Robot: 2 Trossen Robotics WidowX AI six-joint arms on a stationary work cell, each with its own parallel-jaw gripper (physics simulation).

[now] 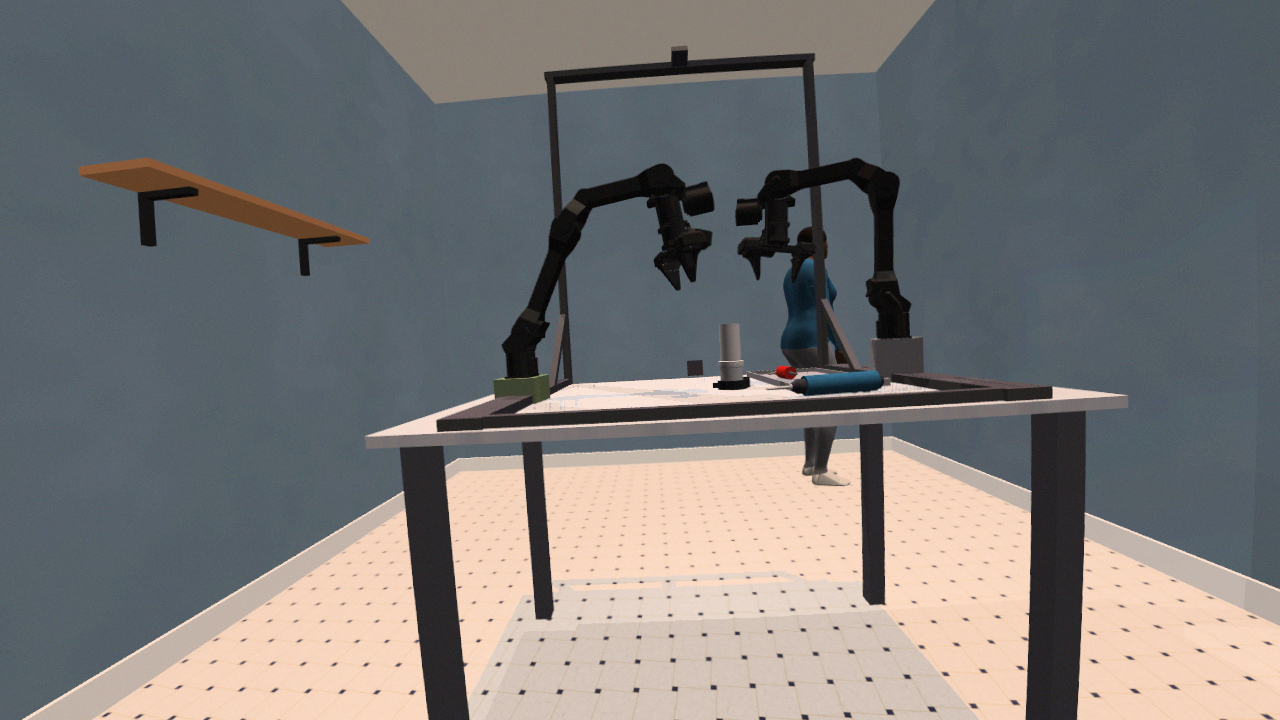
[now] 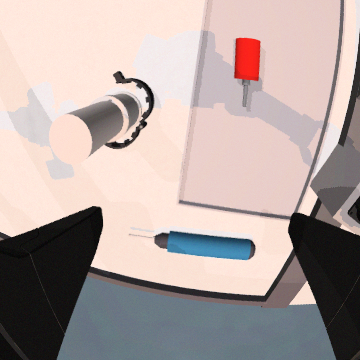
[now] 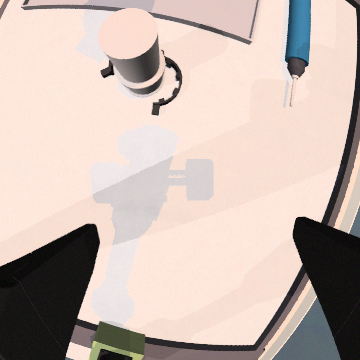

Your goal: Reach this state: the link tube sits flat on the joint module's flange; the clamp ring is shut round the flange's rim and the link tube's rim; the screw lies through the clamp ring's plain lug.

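Places are measured from the left arm's base along level axes (x right, y ahead, z up), in centimetres.
Where they show: left gripper, fingertip midpoint: point(image 1: 775, 281) point(image 2: 200, 221); right gripper, fingertip midpoint: point(image 1: 685, 286) point(image 3: 198, 232); left arm's base at its link origin: point(image 1: 894, 338); right arm's base at its link origin: point(image 1: 522, 377) point(image 3: 113, 359).
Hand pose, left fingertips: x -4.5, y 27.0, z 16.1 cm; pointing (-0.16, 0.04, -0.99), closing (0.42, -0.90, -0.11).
Observation:
Each offset is from my left fingertips to the centre of the thing. "spot": to the spot under its first point.
The grey link tube @(dx -5.4, dy +11.5, dz -15.6 cm) point(image 1: 730, 342) point(image 2: 95, 122) point(image 3: 134, 62) stands upright on the pale joint module @(dx -5.4, dy +11.5, dz -23.1 cm) point(image 1: 731, 371); the exact seating at their rims is hard to tell. The black clamp ring point(image 1: 732, 384) point(image 2: 150, 95) point(image 3: 178, 77) lies open and low around the module's foot, its ends apart. The screw @(dx +8.6, dy -1.9, dz -24.2 cm) point(image 1: 785, 371) point(image 2: 247, 59), with a red head and grey shank, lies on its side on a flat tray, away from the ring. My left gripper point(image 1: 776, 277) point(image 2: 200, 221) and my right gripper point(image 1: 683, 283) point(image 3: 198, 232) are open and empty, high above the table.
A blue screwdriver @(dx -20.9, dy -9.5, dz -24.3 cm) point(image 1: 841, 383) point(image 2: 210, 245) point(image 3: 299, 30) lies near the table's edge, beside the tray @(spot: dx -11.1, dy -12.8, dz -25.2 cm) point(image 2: 235, 210). A dark raised frame point(image 1: 626, 414) borders the table top. A tall dark gantry point(image 1: 554, 179) stands behind. A person point(image 1: 799, 304) stands beyond the table.

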